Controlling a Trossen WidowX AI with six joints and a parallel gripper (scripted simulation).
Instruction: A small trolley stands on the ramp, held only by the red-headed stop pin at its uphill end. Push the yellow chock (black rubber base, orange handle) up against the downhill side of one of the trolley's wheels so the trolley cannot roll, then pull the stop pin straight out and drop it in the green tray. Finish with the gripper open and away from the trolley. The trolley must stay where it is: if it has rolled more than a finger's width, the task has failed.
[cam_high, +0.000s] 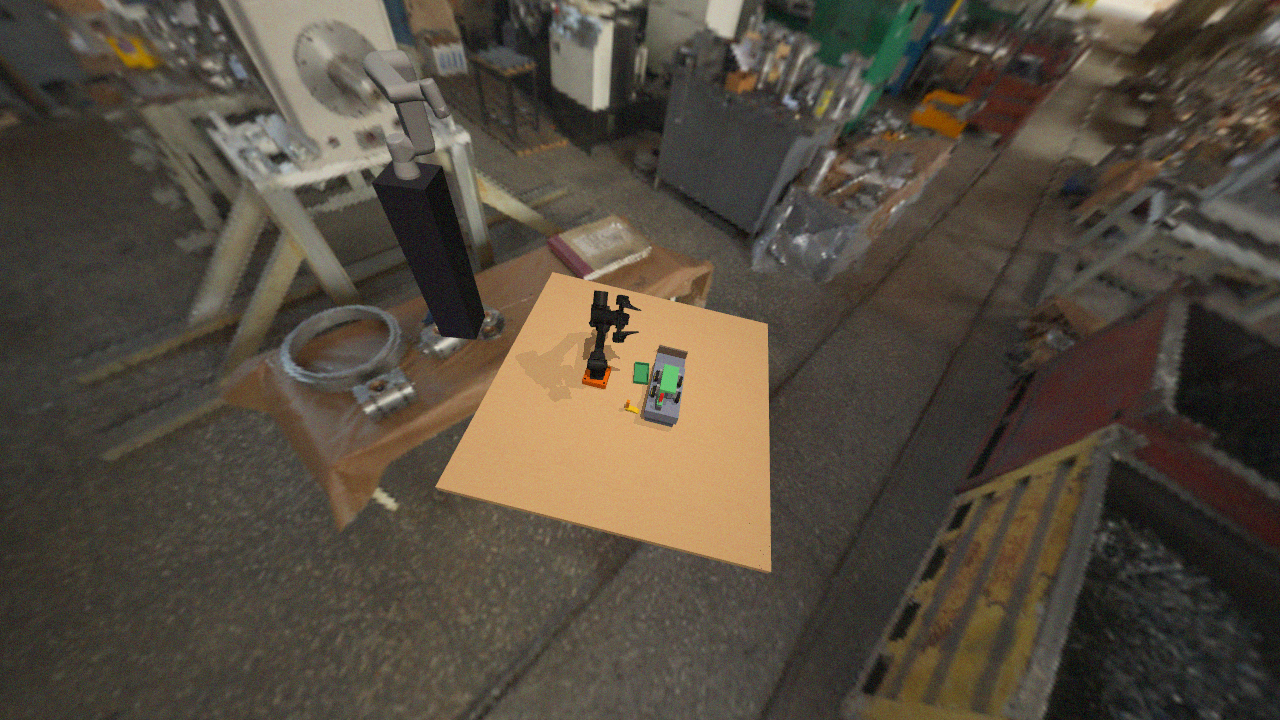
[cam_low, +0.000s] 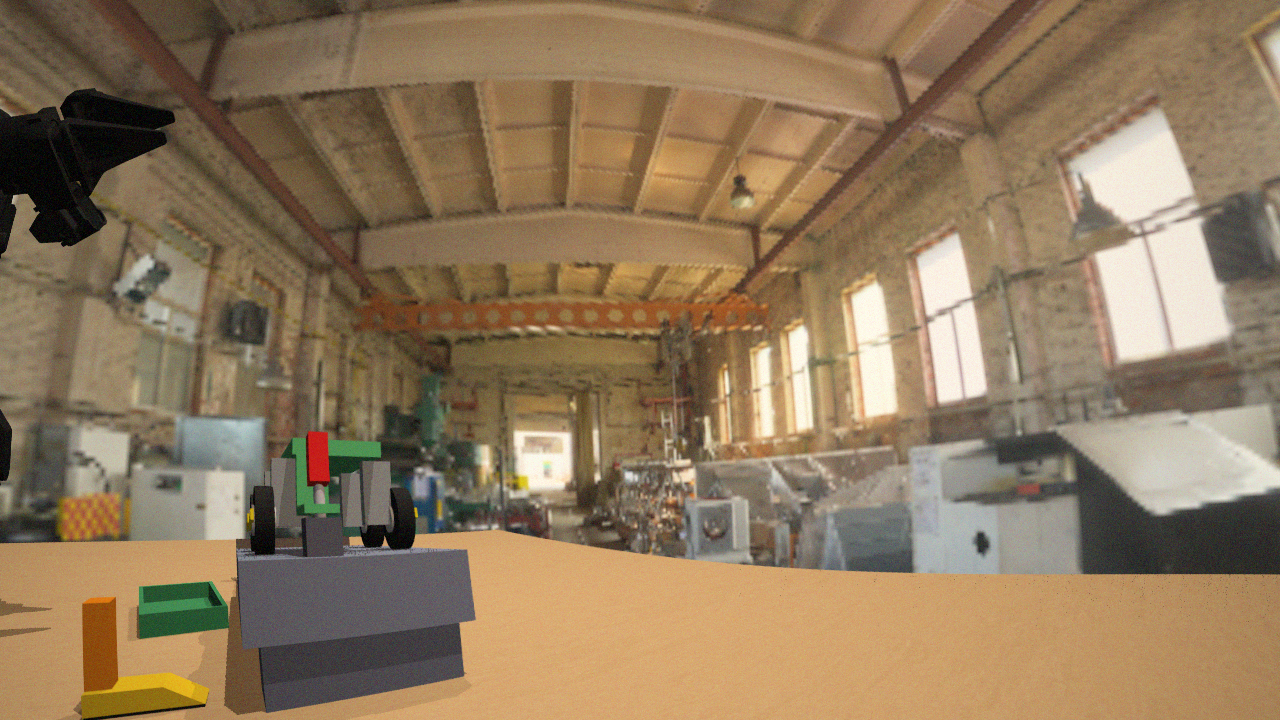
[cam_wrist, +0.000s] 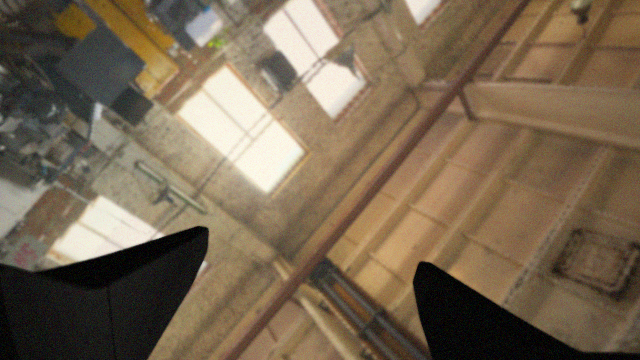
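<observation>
Now: the yellow chock 430 mm below my gripper tip, 140 mm to the right of it and 20 mm ahead of it. From my gripper tip the other things lie so: ramp 400 mm below, 170 mm ahead, 50 mm to the right; green trolley 330 mm below, 170 mm ahead, 60 mm to the right; stop pin 320 mm below, 160 mm to the right, 130 mm ahead.
</observation>
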